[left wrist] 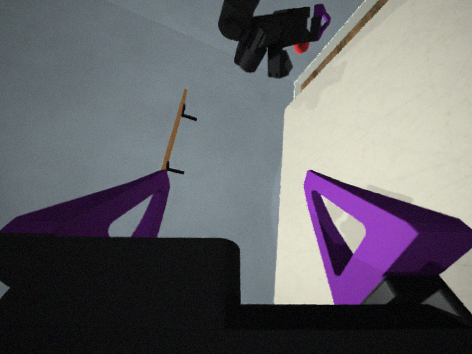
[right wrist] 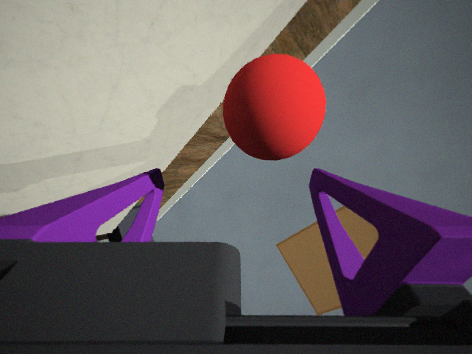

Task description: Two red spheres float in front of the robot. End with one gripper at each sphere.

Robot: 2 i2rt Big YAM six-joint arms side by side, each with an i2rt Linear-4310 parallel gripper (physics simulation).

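Frame: origin at the left arm's base, x ahead, y left, z up, level; centimetres.
Where they show: left gripper, fingertip midpoint: (left wrist: 236, 177); right gripper, fingertip midpoint: (left wrist: 313, 22) (right wrist: 236, 176).
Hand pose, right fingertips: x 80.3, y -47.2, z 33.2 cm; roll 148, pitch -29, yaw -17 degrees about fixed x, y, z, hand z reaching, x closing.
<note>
After its pixels a point has its place.
A red sphere (right wrist: 274, 106) {x 83.1, y -40.8, z 34.2 cm} floats large in the right wrist view, above the gap between the fingertips and a little right of centre. My right gripper (right wrist: 236, 176) {x 80.3, y -47.2, z 33.2 cm} is open and empty, and the sphere stands apart from both purple fingers. A small red sphere (left wrist: 301, 48) {x 82.3, y -40.9, z 33.6 cm} also shows at the upper right of the left wrist view, just below the right arm's gripper. My left gripper (left wrist: 236, 177) {x 45.1, y -3.4, z 53.2 cm} is open, with no sphere between or near its fingers. A second sphere cannot be made out in either view.
The black right arm (left wrist: 282, 27) {x 74.2, y -37.2, z 43.2 cm} reaches across the top of the left wrist view. A pale marbled surface (left wrist: 390, 125) {x 77.6, y -29.0, z 0.0 cm} (right wrist: 90, 75) {x 66.8, y -57.5, z 0.0 cm} has a brown wooden strip (left wrist: 345, 45) (right wrist: 197, 145) along its edge. A thin orange board (left wrist: 175, 129) has two black brackets. A brown panel (right wrist: 305, 260) lies behind the right finger.
</note>
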